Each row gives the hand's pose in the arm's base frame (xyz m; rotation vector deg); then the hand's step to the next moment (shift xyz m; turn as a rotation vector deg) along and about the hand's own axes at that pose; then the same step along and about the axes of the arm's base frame.
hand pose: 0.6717 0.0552 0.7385 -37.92 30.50 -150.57
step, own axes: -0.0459 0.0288 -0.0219 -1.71 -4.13 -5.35
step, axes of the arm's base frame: 0.0339 0.0014 -0.0476 -2.43 5.71 -3.18
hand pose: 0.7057 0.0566 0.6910 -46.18 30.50 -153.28
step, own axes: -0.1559 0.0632 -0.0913 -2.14 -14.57 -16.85
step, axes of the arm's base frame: 0.0828 0.0269 -0.1704 -10.50 18.15 -7.82
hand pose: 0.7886 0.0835 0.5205 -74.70 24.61 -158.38
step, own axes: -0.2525 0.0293 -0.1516 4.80 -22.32 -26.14
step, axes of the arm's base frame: 0.0443 0.0483 -0.2886 -21.53 26.52 -6.13
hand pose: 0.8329 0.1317 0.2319 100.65 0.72 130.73
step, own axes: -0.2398 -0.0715 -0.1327 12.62 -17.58 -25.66
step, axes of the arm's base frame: -0.0558 0.0387 -0.2750 -23.85 23.52 2.19
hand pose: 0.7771 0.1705 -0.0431 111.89 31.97 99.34
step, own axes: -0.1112 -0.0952 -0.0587 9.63 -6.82 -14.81
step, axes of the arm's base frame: -0.0711 0.0165 -0.1398 -13.50 12.25 5.11
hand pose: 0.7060 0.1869 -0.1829 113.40 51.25 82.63
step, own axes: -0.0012 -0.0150 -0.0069 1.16 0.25 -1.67
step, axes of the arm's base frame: -0.0099 0.0089 -0.0098 -1.30 0.78 1.37
